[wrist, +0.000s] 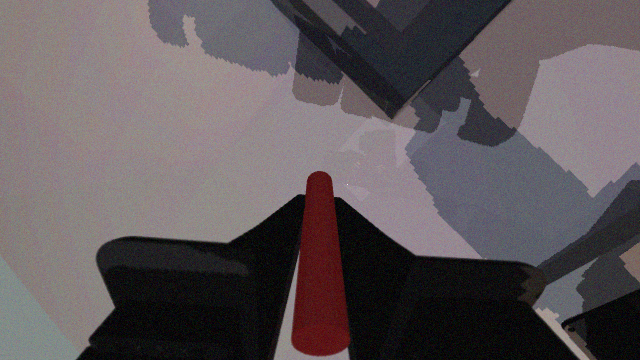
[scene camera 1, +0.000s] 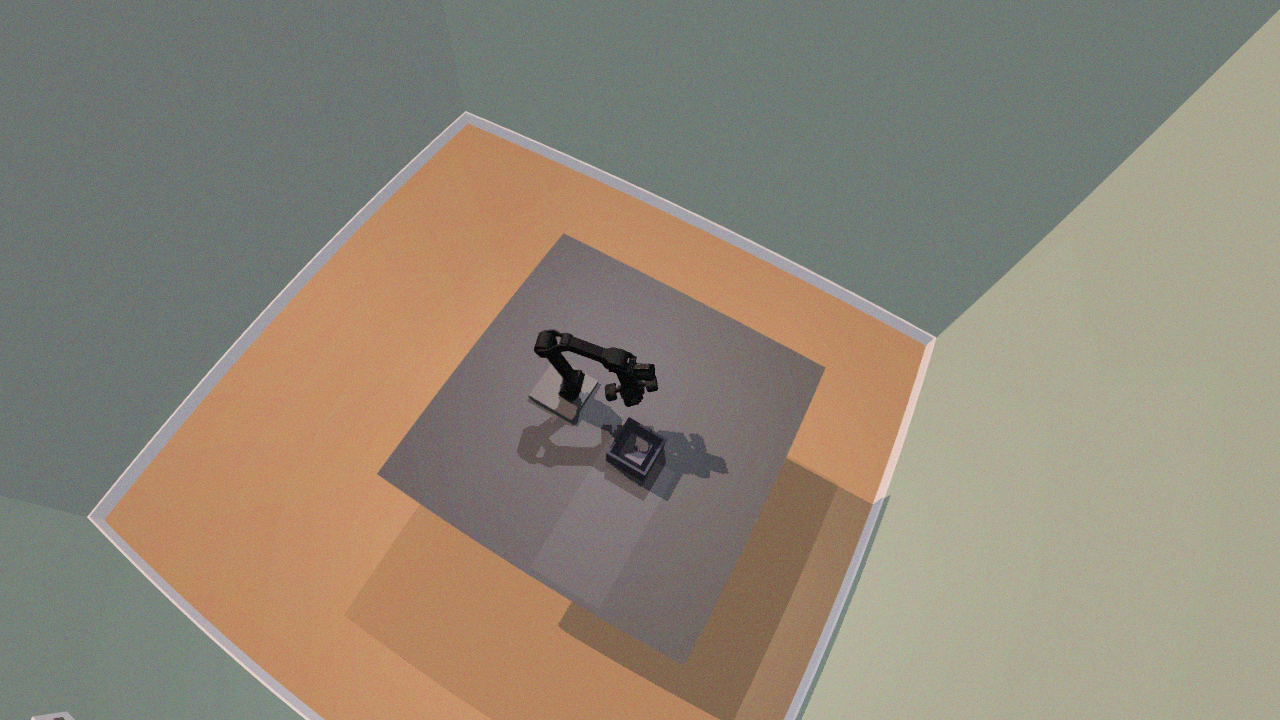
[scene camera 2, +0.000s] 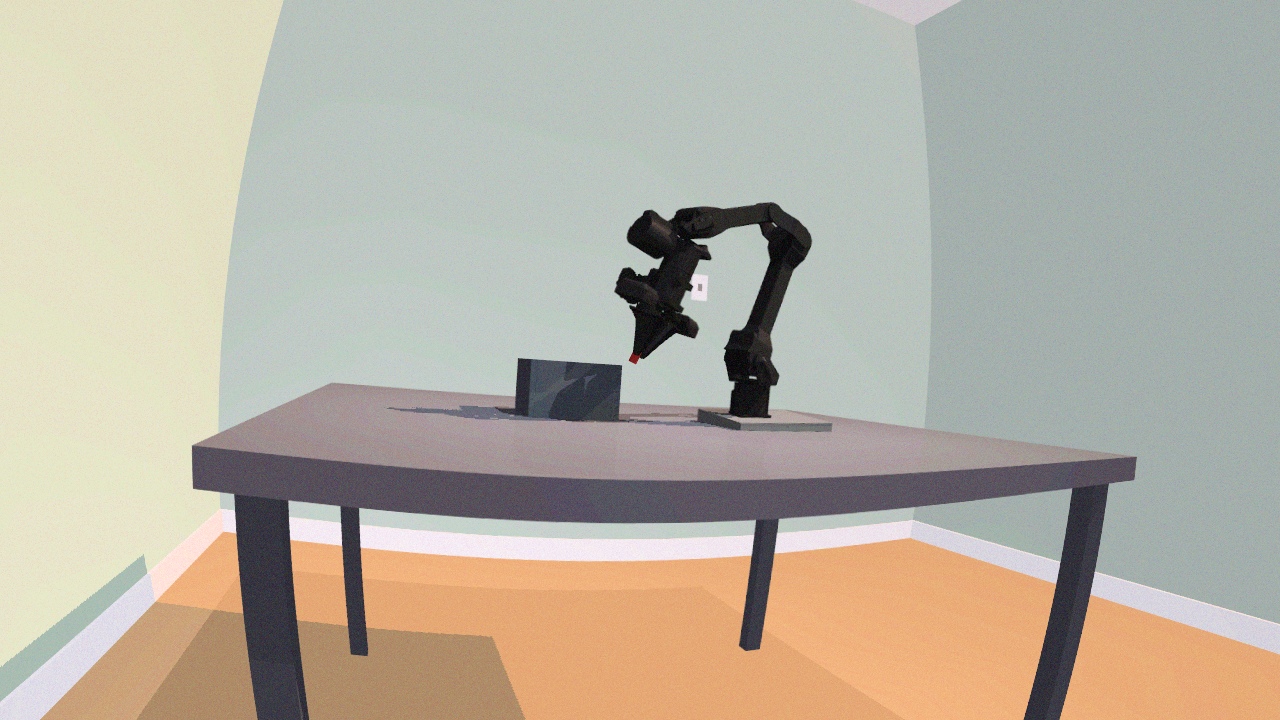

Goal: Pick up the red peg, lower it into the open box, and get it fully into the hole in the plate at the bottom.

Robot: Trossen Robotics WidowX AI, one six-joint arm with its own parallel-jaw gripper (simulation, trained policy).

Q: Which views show the dark box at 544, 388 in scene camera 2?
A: The wrist view, scene camera 1 and scene camera 2: all of them.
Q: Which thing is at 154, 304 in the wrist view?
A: My gripper.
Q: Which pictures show my gripper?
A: The wrist view, scene camera 1 and scene camera 2: all of them.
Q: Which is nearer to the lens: the red peg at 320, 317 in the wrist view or the dark box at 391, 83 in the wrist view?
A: The red peg.
